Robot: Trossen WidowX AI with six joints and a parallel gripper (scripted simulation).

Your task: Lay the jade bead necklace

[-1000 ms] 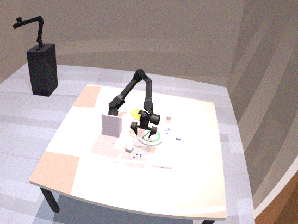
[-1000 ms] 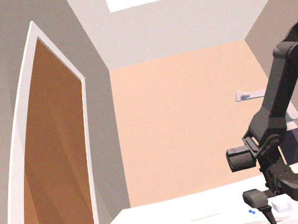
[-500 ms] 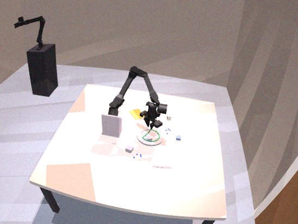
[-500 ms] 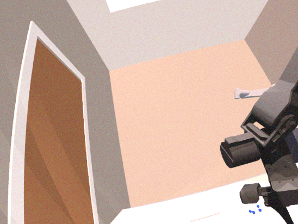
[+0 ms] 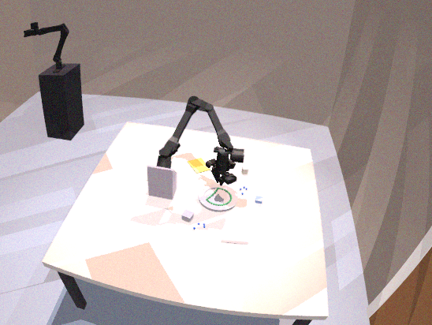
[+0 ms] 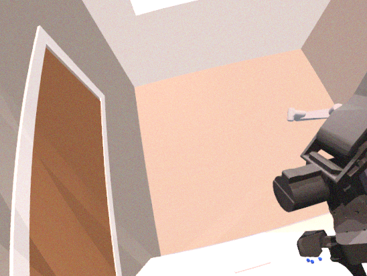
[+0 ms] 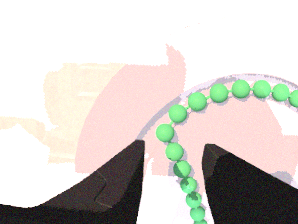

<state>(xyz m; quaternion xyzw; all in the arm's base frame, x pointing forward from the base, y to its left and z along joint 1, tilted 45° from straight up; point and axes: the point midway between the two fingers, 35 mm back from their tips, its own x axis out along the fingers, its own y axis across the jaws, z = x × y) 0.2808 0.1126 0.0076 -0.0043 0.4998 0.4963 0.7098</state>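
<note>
My gripper tip is 60 mm to the left of the round white bead board and 30 mm above it. Also, from my gripper tip: yellow sheet: 190 mm to the left, 140 mm behind, 40 mm below; blue block: 220 mm ahead, 40 mm to the right, 30 mm below; cream block: 180 mm to the left, 130 mm ahead, 20 mm below.
</note>
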